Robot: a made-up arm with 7 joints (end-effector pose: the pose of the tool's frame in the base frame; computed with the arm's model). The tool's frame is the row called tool. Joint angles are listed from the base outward.
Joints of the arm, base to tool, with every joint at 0 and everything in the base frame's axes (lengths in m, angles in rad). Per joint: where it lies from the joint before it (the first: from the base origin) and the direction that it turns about. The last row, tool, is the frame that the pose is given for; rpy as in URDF.
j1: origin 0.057 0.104 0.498 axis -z
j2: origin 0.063 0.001 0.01 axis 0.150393 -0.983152 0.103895
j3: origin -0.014 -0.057 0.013 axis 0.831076 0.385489 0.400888
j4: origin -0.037 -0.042 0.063 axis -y
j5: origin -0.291 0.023 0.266 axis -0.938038 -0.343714 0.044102
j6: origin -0.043 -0.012 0 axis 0.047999 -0.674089 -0.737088
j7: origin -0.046 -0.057 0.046 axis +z
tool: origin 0.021 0 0.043 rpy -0.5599 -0.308 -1.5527
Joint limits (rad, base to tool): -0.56..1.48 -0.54..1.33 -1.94..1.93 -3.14..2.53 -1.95..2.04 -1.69..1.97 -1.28..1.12
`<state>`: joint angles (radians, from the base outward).
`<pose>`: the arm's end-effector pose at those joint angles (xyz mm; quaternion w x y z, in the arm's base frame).
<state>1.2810 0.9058 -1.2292 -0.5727 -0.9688 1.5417 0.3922</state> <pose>388.2 510.9 428.4 0.6214 -0.3762 0.2588 0.6366</pose>
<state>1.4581 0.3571 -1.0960 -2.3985 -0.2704 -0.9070 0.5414</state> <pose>-94.3 -141.0 845.5 0.2128 0.5307 0.6742 -0.4674</pose>
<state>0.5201 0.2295 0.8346 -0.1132 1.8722 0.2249 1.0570</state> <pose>-384.1 -152.2 789.4 0.5243 -0.5940 -0.4949 -0.3569</pose>
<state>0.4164 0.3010 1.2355 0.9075 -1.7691 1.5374 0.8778</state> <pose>-437.8 -118.5 368.4 0.4110 0.5387 0.6600 -0.3245</pose>
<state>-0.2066 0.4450 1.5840 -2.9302 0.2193 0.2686 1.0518</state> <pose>178.2 521.3 515.4 0.1129 -0.4855 0.2230 0.8377</pose>
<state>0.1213 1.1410 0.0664 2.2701 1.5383 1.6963 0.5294</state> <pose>469.8 28.2 397.3 0.8743 -0.4609 0.1017 -0.1131</pose>
